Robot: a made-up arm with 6 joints.
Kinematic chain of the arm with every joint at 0, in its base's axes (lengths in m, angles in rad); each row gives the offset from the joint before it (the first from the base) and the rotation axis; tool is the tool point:
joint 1: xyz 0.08 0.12 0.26 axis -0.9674 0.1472 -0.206
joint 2: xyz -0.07 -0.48 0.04 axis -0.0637 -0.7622 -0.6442
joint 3: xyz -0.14 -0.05 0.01 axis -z
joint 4: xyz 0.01 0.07 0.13 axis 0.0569 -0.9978 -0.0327
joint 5: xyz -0.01 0.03 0 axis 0.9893 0.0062 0.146
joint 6: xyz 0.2 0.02 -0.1 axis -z
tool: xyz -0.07 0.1 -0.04
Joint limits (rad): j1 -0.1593..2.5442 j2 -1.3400..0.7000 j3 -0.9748..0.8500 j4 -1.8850..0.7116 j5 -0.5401..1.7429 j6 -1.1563..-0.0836
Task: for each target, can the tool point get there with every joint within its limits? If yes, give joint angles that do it. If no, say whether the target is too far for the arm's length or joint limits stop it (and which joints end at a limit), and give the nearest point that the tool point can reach.
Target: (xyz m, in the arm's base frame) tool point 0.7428 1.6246 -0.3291
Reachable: no: too far | nearest point 0.3056 0.8554 0.2137 | short by 1.038 m
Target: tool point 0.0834 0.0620 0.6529
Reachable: yes | joints 0.9766 -0.2655 0.6500 -0.3335 1.4212 -0.7214
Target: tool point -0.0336 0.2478 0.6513
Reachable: yes | joints 1.5352 -0.9174 -0.0934 0.2898 -0.0064 -0.6071
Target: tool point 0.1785 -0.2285 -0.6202
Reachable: no: joint limits stop it (at a limit: joint 1, joint 2, joint 3, joint 6) | nearest point -0.1212 -0.2461 0.0548 | short by 0.739 m
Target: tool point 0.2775 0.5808 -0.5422
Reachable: no: joint limits stop it (at a limit: joint 1, joint 6) | nearest point 0.1456 0.6532 0.1167 | short by 0.676 m
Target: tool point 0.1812 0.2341 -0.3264
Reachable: no: joint limits stop it (at a limit: joint 1, joint 2, joint 6) | nearest point 0.0400 0.4490 0.1514 | short by 0.543 m
